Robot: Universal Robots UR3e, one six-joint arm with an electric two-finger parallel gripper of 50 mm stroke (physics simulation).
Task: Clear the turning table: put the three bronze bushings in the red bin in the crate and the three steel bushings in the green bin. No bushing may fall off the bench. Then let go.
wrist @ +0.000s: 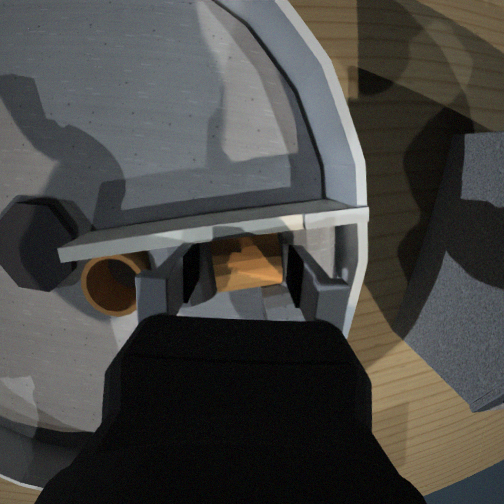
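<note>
My gripper (247,270) is low over the grey turning table (150,125). Its two grey fingers sit on either side of a bronze bushing (247,264) that lies on its side, and both fingers appear to touch its ends. A second bronze bushing (107,285) lies to the left with its open end facing me, just beside the left finger. Both bushings lie against a low grey wall (200,232) that crosses the table. No steel bushing and no bin is in view. The black gripper body hides the lower middle of the view.
A dark hexagonal hub (35,242) stands at the left on the table. The table's raised pale rim (345,150) curves down the right side. Beyond it is the wooden bench (400,400) with a grey textured block (465,280) at the right.
</note>
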